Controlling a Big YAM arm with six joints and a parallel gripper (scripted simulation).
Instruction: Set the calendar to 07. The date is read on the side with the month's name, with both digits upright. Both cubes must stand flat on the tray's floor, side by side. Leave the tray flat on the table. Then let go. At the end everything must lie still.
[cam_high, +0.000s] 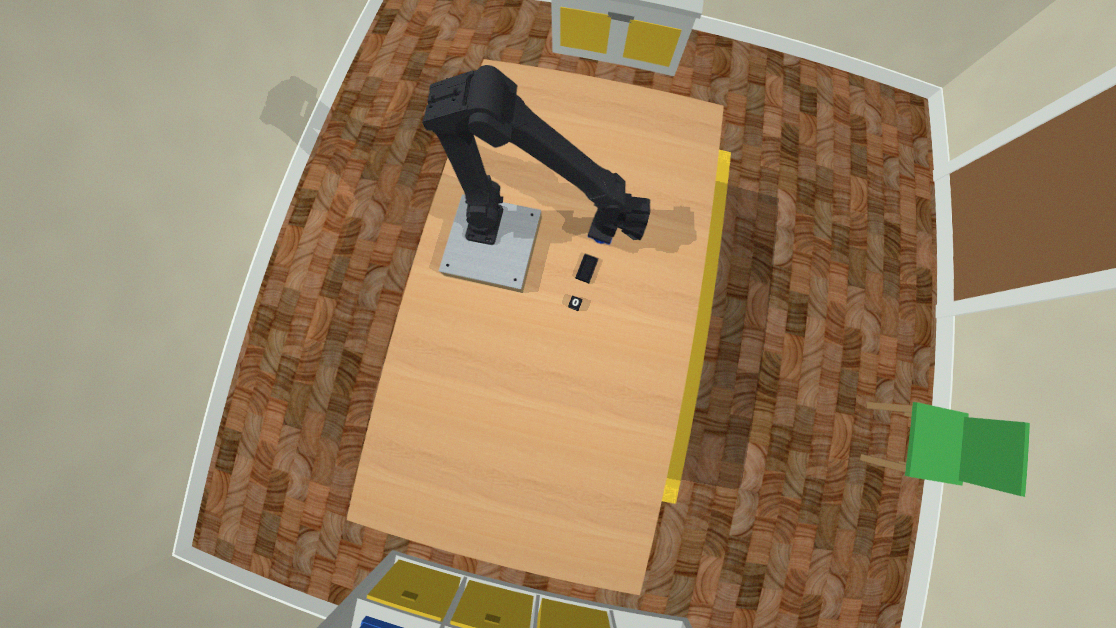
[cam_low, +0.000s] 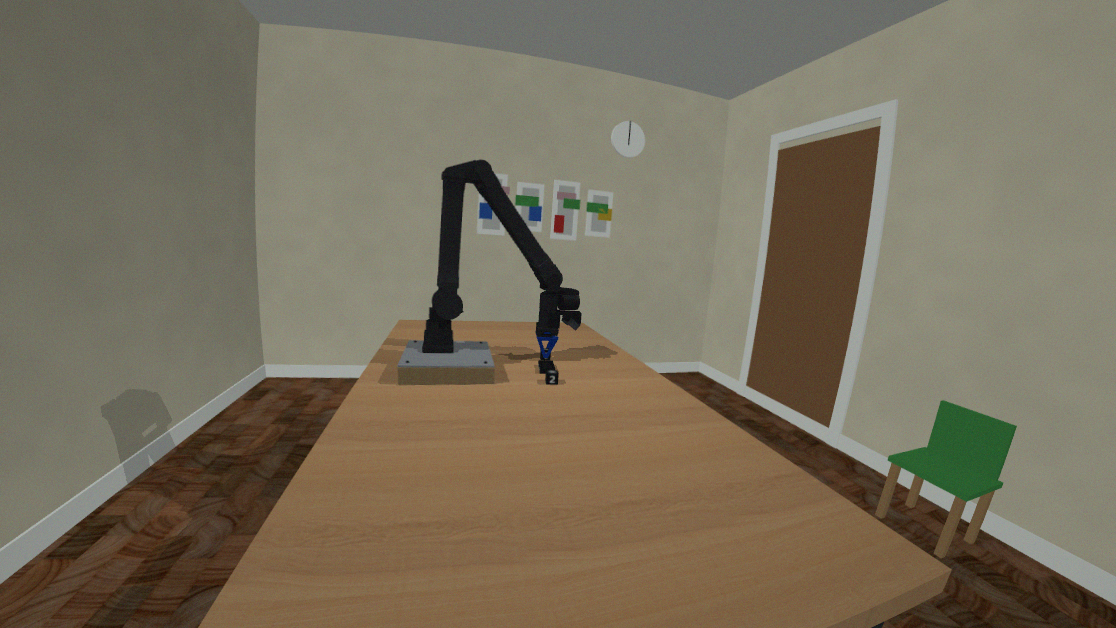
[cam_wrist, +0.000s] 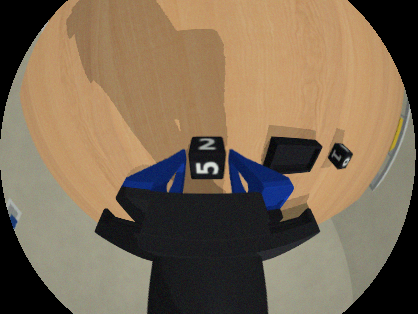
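Right now my hand is 2 cm past the black tray, 11 cm to the left of it and 1 cm above it. The rest, counted from my hand: black cube: 4 cm behind, 22 cm to the right.
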